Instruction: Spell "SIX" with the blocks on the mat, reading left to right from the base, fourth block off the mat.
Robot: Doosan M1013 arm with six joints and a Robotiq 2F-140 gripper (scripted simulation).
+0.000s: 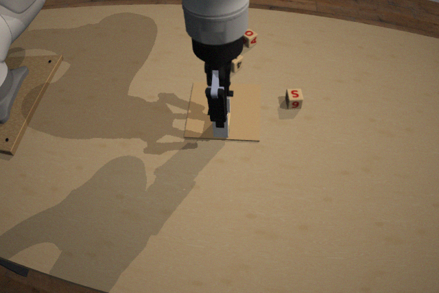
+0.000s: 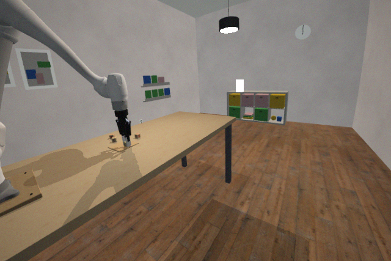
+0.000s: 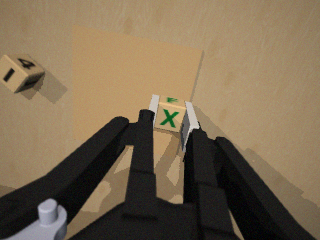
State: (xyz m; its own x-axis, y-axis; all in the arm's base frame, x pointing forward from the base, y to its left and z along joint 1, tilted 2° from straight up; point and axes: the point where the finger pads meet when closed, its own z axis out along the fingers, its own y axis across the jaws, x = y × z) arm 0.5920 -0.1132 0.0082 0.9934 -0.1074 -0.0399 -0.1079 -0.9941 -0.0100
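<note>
The letter block lies 2 cm below my hand. From my hand the other things lie so: tan mat (5 cm to the left, 4 cm below); then I block (17 cm to the left, 3 cm below, 3 cm ahead); then S block (14 cm ahead, 6 cm to the left, 3 cm below).
</note>
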